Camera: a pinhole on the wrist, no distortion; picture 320 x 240 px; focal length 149.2 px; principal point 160.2 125.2 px. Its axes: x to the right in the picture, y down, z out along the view. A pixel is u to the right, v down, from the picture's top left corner.
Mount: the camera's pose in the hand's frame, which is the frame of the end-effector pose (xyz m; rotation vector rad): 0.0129 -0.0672 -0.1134 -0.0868 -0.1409 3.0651
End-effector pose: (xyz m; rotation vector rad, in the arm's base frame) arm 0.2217 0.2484 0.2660 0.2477 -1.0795 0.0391
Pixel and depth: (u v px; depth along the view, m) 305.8 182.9 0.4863
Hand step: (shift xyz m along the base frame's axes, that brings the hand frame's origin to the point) -0.4817 -0.2818 -0.3407
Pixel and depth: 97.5 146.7 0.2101
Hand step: -0.0249 -0.1482 0.0968
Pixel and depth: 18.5 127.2 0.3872
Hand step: -0.0631 -0.2259 0.4171
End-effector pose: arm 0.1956 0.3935 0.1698 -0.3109 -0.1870 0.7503
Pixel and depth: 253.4 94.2 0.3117
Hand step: -0.1828 -0.1062 0.1749
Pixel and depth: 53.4 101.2 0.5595
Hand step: 0.1825 0.3263 0.4845
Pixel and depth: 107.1 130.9 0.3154
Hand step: 0.0928 0.0362 0.2378
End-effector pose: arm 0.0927 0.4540 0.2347 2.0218 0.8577 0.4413
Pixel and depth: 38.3 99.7 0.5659
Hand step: 0.5735 0.0576 -0.3213
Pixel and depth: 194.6 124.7 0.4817
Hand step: 0.0826 -0.2625 -0.2824
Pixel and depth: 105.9 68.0 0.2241
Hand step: 0.1290 -0.0063 -0.0756
